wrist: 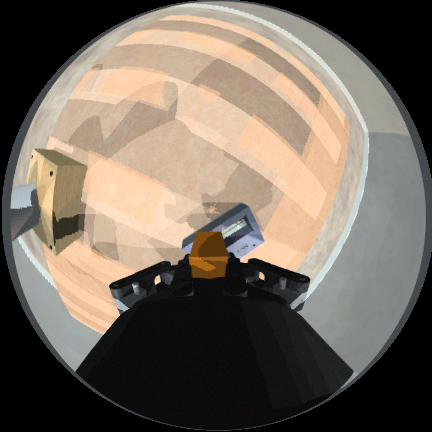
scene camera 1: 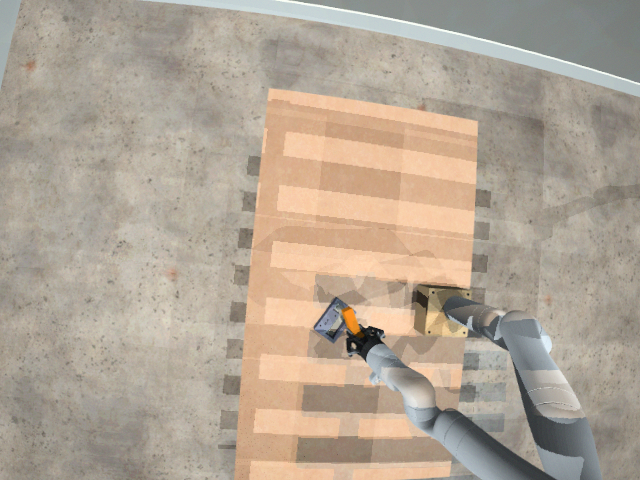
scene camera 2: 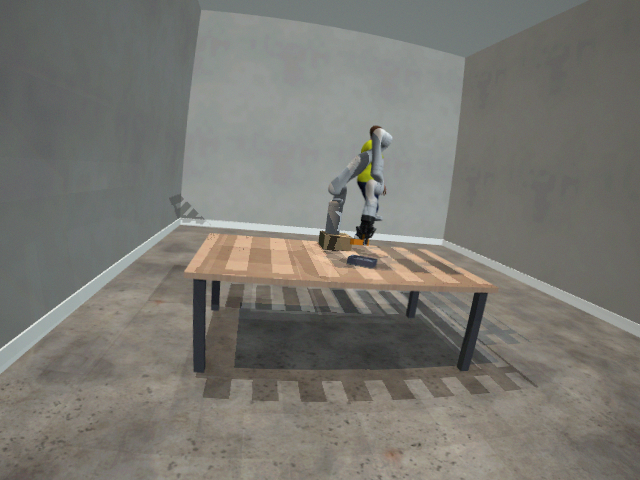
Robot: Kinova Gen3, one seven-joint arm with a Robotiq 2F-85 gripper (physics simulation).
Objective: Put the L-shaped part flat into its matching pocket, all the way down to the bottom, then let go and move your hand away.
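Where they show: gripper, fingertip midpoint: [scene camera 1: 352,328] [scene camera 2: 362,245]; arm's base at its link origin: [scene camera 1: 454,308] [scene camera 2: 332,233].
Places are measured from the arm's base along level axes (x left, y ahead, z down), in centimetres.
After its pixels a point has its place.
Note:
The orange L-shaped part [scene camera 1: 350,319] @(x 4.8, y 40.0, z -4.5 cm) [scene camera 2: 356,241] @(x 4.1, y 41.8, z -3.6 cm) [wrist: 208,246] @(x 11.7, y 36.0, z -4.9 cm) is between the fingers of my gripper [scene camera 1: 357,335] @(x 8.6, y 38.2, z -1.2 cm) [scene camera 2: 364,238] @(x 8.6, y 38.2, z -1.2 cm) [wrist: 209,256] @(x 8.6, y 38.2, z -1.2 cm), which is shut on it. The part is held in the air, above the table and apart from the pocket block. The blue-grey pocket block [scene camera 1: 325,324] @(x 9.8, y 46.7, z 4.8 cm) [scene camera 2: 361,261] @(x 6.6, y 47.4, z 5.6 cm) [wrist: 254,239] @(x 11.4, y 48.0, z 4.8 cm) lies on the table, turned at an angle. In scene camera 1 the part's far end overlaps the block's right edge. In the wrist view the part and the gripper hide some of the block. Part of its recess shows beside the orange part.
The arm's base stands on a wooden-looking box [scene camera 1: 430,316] @(x 3.5, y 9.5, z -0.2 cm) [scene camera 2: 336,241] @(x 0.8, y 11.0, z 3.1 cm) [wrist: 70,200] @(x 3.8, y 11.0, z 5.1 cm) at the edge of the striped table [scene camera 1: 356,201] @(x -36.6, y 38.5, z 8.4 cm) [scene camera 2: 258,256] @(x -45.8, y 40.4, z 8.4 cm) [wrist: 125,190] @(x 9.5, y 21.9, z 8.4 cm). A person in a yellow top [scene camera 2: 364,173] is behind the arm in scene camera 2, partly hidden by it.

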